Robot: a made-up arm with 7 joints. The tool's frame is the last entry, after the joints. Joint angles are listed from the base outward. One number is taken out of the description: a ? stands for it. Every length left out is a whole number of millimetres.
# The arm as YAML. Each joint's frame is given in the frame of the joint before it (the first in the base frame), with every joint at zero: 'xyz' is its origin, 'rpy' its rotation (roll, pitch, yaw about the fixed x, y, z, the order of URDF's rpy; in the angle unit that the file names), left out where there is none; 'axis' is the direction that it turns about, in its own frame. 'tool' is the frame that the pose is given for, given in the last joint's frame.
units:
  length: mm
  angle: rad
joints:
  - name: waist
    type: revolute
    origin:
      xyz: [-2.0, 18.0, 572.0]
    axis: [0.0, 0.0, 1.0]
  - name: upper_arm
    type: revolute
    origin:
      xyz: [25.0, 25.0, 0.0]
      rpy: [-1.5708, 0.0, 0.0]
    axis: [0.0, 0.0, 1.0]
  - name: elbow
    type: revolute
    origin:
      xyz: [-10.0, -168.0, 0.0]
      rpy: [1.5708, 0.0, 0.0]
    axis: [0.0, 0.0, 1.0]
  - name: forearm
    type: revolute
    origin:
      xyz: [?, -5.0, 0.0]
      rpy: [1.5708, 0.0, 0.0]
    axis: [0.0, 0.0, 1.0]
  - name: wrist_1
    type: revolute
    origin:
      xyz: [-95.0, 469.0, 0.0]
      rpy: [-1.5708, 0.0, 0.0]
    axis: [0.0, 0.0, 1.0]
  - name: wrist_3
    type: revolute
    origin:
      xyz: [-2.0, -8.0, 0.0]
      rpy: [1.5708, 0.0, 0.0]
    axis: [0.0, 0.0, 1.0]
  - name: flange
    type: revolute
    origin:
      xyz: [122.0, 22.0, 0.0]
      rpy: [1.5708, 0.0, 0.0]
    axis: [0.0, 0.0, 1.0]
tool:
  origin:
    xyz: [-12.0, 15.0, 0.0]
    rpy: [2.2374, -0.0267, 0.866]
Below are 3 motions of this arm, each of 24 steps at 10 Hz.
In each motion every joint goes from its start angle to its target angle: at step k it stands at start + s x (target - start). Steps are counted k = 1, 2, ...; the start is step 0. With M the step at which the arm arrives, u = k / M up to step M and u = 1 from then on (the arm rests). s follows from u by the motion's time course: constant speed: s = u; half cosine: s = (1 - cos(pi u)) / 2; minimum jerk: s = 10 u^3 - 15 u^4 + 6 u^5.
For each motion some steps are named. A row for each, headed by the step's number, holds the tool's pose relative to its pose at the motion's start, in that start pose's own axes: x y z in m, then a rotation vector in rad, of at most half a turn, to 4 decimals.
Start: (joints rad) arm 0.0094 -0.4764 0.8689 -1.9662 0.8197 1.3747 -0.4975
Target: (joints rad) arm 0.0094 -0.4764 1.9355 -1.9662 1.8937 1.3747 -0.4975
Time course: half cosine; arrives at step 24
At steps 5, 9, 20, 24:
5: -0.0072 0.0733 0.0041 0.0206 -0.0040 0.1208
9: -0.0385 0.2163 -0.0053 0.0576 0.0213 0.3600
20: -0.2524 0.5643 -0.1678 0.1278 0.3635 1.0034
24: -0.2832 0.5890 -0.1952 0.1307 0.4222 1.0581

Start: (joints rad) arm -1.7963 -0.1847 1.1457 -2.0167 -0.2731 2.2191 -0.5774
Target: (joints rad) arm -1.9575 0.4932 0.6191 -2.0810 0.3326 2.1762 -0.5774
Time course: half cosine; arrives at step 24
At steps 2, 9, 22, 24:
2: 0.0006 -0.0005 -0.0106 0.0145 0.0220 -0.0008
9: -0.0183 0.0097 -0.1926 0.2546 0.4034 -0.0171
22: -0.2595 0.1444 -0.5133 0.7322 1.3132 -0.0767
24: -0.2684 0.1490 -0.5180 0.7424 1.3367 -0.0787

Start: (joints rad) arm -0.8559 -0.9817 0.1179 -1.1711 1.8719 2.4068 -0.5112
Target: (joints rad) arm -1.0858 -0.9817 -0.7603 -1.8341 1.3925 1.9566 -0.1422
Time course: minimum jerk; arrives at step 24
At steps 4, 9, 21, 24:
4: 0.0137 -0.0100 0.0095 -0.0261 -0.0222 -0.0225
9: 0.0903 -0.0867 0.0906 -0.1863 -0.1537 -0.2038
21: 0.0964 -0.3793 0.4072 -0.3714 -0.3200 -0.9560
24: 0.0924 -0.3866 0.4138 -0.3690 -0.3194 -0.9746

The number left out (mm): 76.0
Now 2 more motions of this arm.
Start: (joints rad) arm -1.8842 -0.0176 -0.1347 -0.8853 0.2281 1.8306 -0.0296
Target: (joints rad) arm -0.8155 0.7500 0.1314 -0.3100 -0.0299 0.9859 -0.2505
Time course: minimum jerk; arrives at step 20
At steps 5, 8, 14, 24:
5: -0.0461 0.0633 0.0031 -0.0467 0.0004 0.1831
8: -0.1720 0.1679 0.0138 -0.1381 -0.0269 0.5585
14: -0.5673 0.2290 0.0401 -0.3549 -0.2359 1.4230
24: -0.6905 0.1902 0.0400 -0.4307 -0.3408 1.6714

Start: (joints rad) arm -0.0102 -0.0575 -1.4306 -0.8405 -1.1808 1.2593 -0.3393
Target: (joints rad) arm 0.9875 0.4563 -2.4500 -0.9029 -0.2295 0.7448 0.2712
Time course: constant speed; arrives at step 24
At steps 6, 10, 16, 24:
6: -0.0375 -0.0164 0.0446 0.0546 0.1118 0.0599
10: -0.0619 -0.0438 0.0597 0.0917 0.1950 0.0919
16: -0.0942 -0.1038 0.0573 0.1609 0.3285 0.1429
24: -0.1257 -0.2008 0.0020 0.2873 0.5048 0.2510

